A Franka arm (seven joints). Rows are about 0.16 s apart.
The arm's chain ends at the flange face. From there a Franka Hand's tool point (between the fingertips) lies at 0.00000 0.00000 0.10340 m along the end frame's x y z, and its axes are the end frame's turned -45 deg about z.
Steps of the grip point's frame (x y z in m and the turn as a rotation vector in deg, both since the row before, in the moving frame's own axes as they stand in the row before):
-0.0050, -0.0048, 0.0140, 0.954, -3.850, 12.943
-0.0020, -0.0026, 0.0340, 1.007, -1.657, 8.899
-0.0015, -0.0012, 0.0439, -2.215, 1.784, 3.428
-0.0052, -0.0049, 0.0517, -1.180, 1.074, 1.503
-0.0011, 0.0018, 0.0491, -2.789, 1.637, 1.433
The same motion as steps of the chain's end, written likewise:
-0.0004, -0.0028, 0.0142, -2.048, -3.397, 12.943
0.0002, -0.0010, 0.0341, -0.460, -1.884, 8.899
-0.0070, -0.0005, 0.0440, -0.305, 2.828, 3.428
-0.0100, 0.0000, 0.0517, -0.075, 1.594, 1.503
-0.0051, 0.0005, 0.0493, -0.815, 3.130, 1.433

